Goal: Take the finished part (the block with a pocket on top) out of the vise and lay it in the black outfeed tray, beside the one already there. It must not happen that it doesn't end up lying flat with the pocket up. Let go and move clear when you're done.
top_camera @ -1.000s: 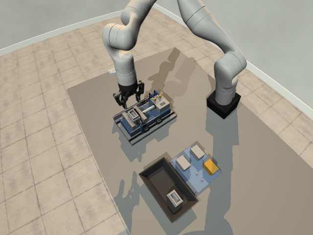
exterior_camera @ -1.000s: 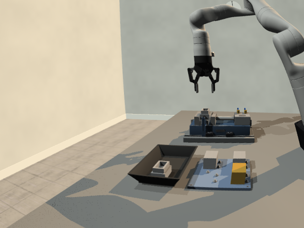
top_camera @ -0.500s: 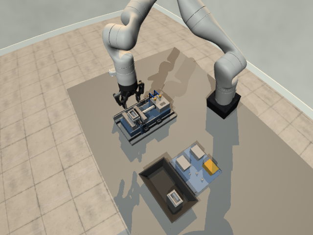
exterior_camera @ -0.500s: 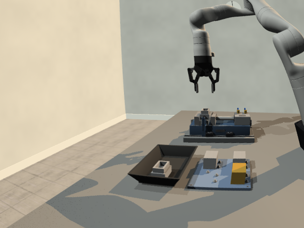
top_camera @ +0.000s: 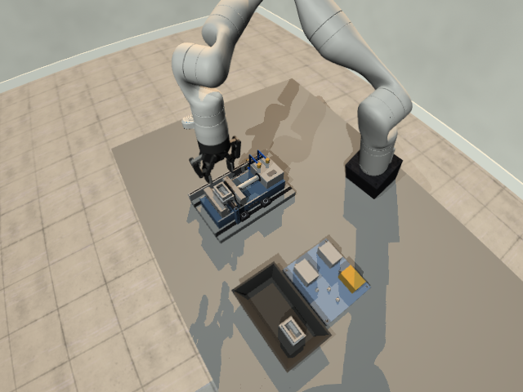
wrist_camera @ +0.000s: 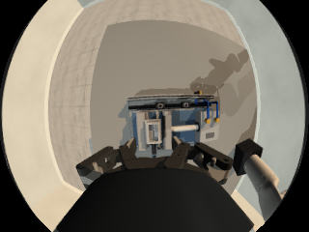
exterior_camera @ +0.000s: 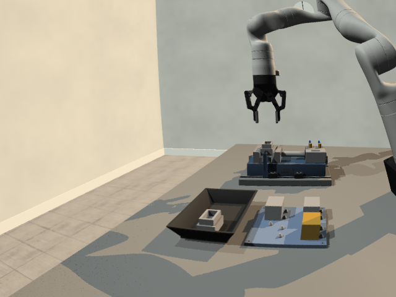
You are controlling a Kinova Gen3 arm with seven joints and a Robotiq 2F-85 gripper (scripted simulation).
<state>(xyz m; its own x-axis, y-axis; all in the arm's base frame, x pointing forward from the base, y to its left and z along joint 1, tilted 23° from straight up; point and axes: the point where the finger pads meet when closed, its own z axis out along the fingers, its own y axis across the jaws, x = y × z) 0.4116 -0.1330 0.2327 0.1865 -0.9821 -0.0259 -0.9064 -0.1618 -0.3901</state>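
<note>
My hand is 7 cm past the blue vise, 1 cm to the left of it and 15 cm above it. Round my hand: light blue fixture plate: 17 cm behind, 34 cm to the left, 19 cm below; then orange block: 23 cm behind, 37 cm to the left, 17 cm below.
</note>
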